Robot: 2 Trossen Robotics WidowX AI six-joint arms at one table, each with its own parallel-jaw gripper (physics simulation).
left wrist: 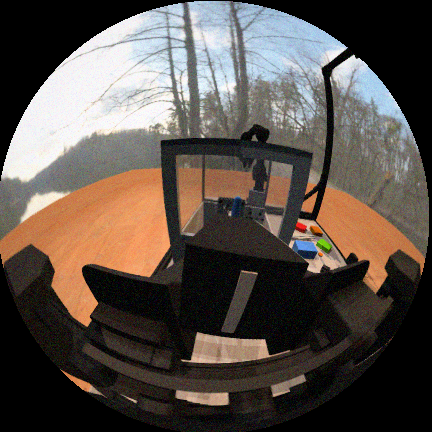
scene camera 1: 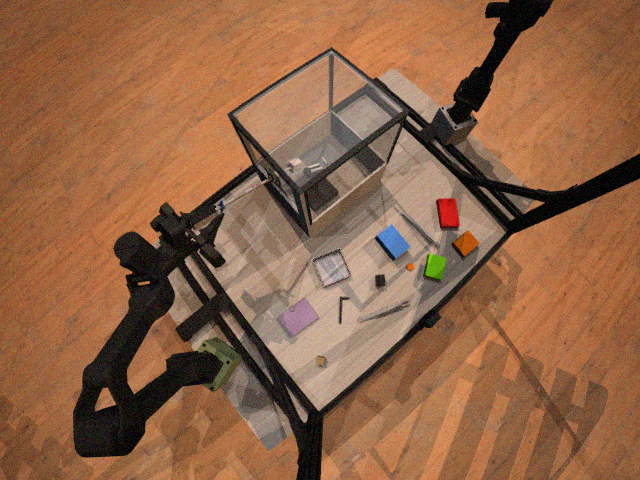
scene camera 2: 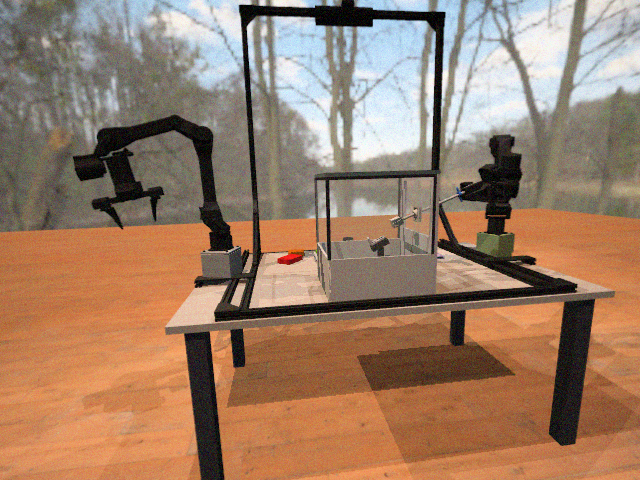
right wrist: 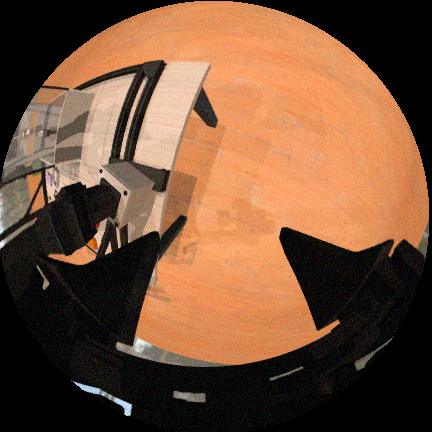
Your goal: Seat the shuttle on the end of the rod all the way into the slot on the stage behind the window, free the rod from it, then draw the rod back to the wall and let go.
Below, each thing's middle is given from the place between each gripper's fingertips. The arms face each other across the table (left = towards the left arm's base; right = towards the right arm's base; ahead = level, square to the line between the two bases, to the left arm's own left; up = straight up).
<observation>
I see my left gripper 1 cm past the thin rod [left wrist: 238,279], 8 cm to the left of it and 1 cm above it. From my left hand the other things lie so: framed tile [scene camera 1: 331,267] (25 cm behind, 11 cm to the right, 26 cm below); glass-walled box [scene camera 1: 325,132] (2 cm behind, 30 cm to the right, 9 cm below).
The glass-walled box lies 14 cm ahead of my right hand, 70 cm to the left of it and 4 cm below it. Also, from my right hand: framed tile (9 cm behind, 88 cm to the left, 20 cm below); thin rod (15 cm ahead, 92 cm to the left, 4 cm above).
</observation>
